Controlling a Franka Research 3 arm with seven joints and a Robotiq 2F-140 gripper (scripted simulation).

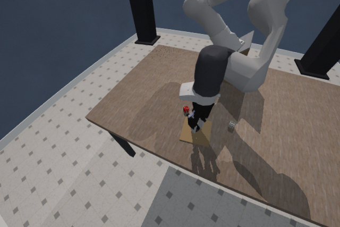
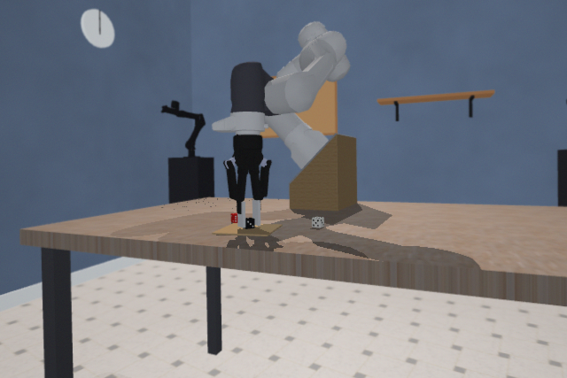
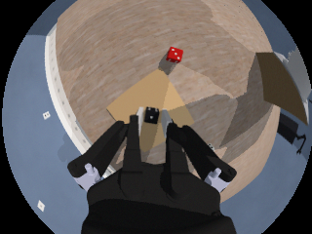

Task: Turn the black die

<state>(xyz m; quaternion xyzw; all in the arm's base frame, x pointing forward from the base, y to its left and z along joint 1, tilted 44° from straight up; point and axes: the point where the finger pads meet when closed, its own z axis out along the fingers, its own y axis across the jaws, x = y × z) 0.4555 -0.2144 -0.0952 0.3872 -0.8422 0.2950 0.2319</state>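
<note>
My hand is 2 cm above the black die. Round my hand: white die: 17 cm to the left, 7 cm behind, 3 cm below; then red die: 10 cm behind, 8 cm to the right, 3 cm below; then tan mat: 4 cm below.
</note>
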